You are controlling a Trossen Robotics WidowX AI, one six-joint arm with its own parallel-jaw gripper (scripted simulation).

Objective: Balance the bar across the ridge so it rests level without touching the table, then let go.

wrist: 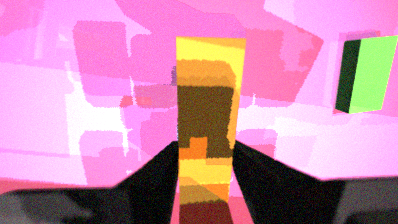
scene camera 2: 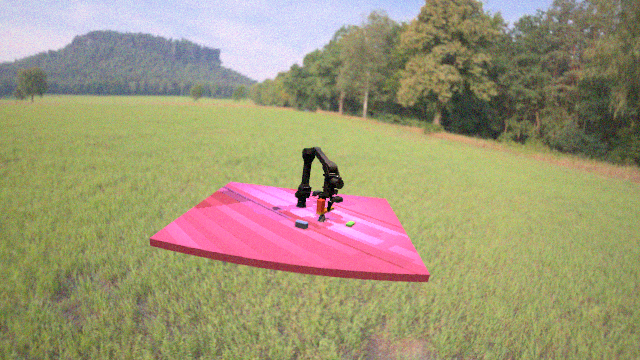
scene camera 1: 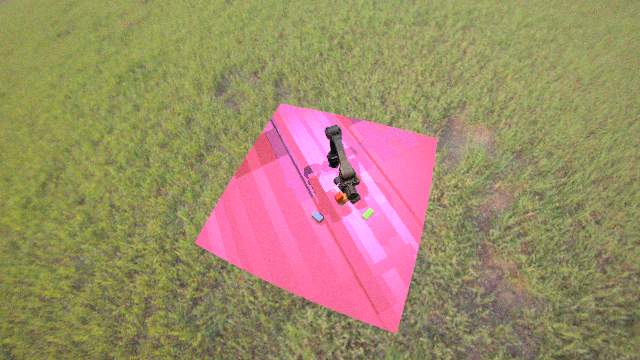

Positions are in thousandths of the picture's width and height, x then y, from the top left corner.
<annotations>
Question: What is my gripper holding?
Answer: A bar.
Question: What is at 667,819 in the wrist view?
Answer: My gripper.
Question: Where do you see a bar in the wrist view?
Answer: At 526,315
</annotations>
